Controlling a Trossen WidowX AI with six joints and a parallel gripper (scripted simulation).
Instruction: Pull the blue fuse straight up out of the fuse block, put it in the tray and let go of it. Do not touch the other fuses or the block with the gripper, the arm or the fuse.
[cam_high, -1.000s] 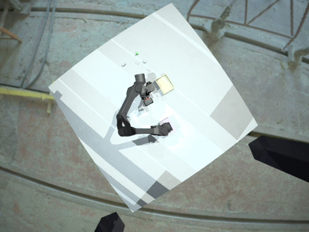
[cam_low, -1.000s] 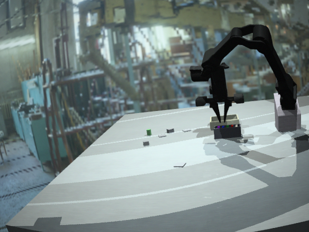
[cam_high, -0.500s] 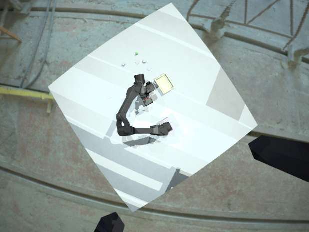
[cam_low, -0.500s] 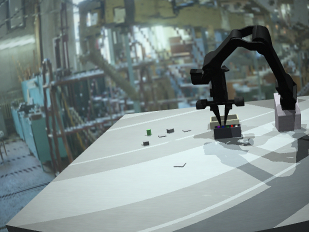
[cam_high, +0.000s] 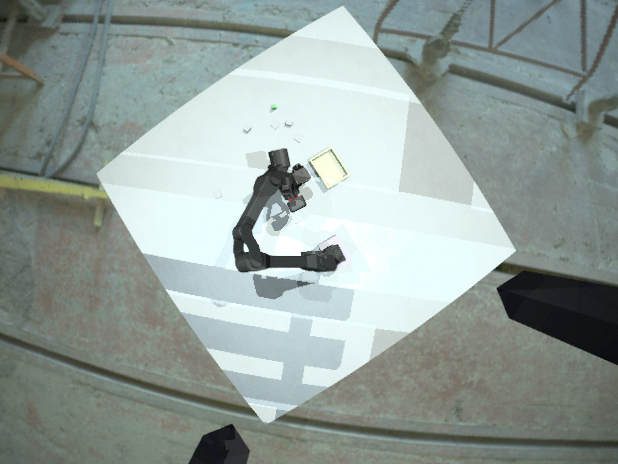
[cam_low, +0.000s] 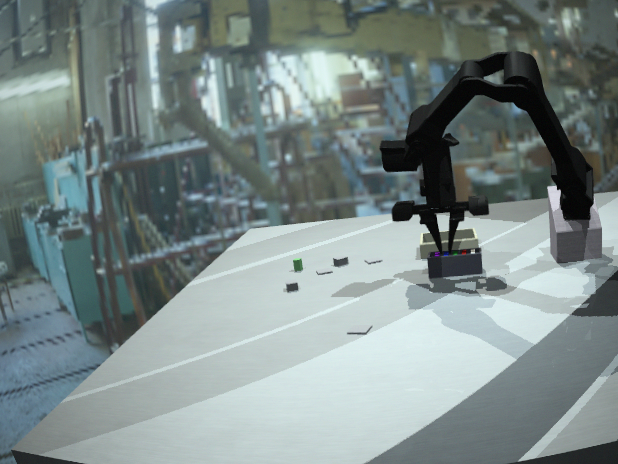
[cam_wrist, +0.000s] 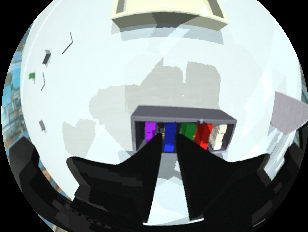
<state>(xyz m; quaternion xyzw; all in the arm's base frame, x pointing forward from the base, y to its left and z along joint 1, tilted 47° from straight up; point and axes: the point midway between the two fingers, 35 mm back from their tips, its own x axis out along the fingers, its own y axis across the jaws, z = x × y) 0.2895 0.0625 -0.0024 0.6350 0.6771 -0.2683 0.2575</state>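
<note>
My gripper tip is now 18 cm to the left of the cream tray and 4 cm above it. The rest, counted from my gripper tip: blue fuse (2 cm below).
</note>
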